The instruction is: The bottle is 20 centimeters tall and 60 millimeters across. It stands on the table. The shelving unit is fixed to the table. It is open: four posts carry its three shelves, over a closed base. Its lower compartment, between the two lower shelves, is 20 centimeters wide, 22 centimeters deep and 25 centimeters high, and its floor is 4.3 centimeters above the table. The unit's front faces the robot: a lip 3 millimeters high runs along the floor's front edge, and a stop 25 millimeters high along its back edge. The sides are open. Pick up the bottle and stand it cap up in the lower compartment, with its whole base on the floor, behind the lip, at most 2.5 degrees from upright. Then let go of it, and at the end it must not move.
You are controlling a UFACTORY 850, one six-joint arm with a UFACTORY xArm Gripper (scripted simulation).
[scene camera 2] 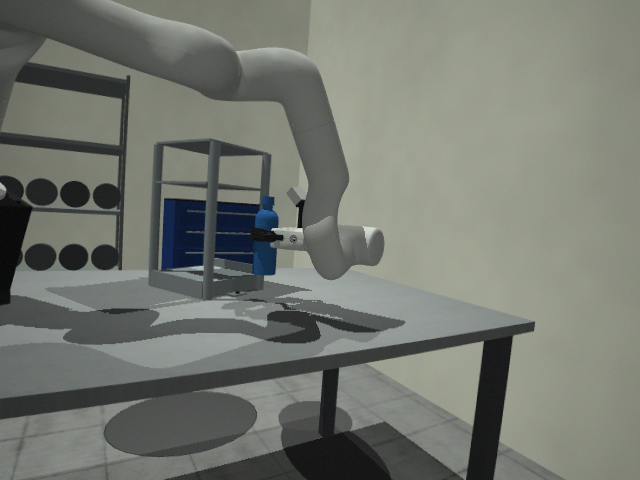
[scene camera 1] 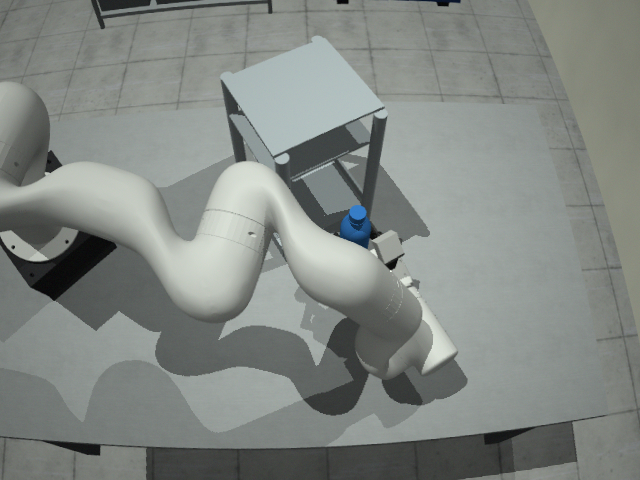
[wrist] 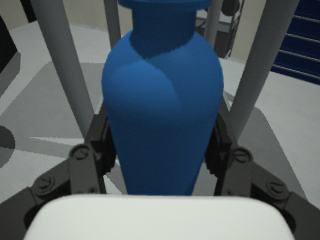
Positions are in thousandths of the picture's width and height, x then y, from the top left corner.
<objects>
bottle: scene camera 2 413,536; scene camera 1 554,474; wrist 508,348
</objects>
